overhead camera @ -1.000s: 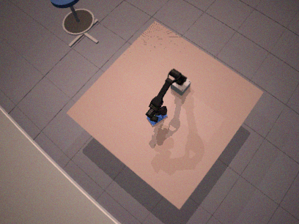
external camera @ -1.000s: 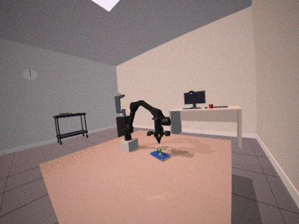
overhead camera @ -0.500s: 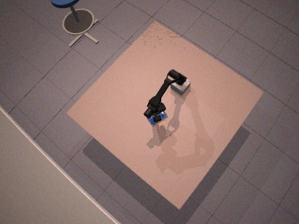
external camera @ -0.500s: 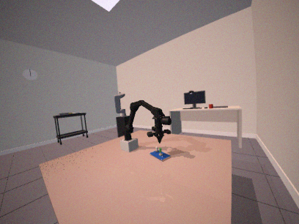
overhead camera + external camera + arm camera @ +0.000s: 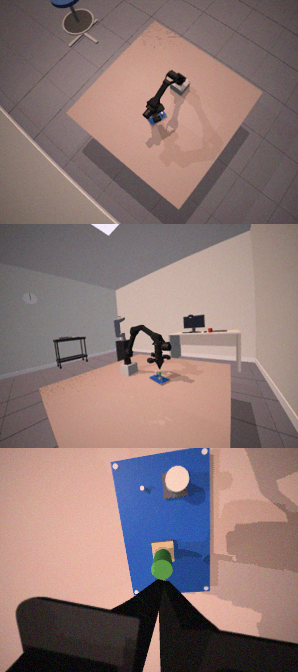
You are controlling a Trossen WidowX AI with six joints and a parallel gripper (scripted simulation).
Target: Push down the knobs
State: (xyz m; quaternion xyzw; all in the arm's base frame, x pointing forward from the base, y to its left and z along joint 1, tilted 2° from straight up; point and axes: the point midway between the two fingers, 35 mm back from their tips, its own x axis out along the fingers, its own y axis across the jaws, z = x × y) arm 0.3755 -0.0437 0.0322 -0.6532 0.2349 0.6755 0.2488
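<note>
The green knob lies 4 cm below my gripper tip. Round my gripper tip: pale grey knob 6 cm behind, 4 cm to the left, 6 cm below.
</note>
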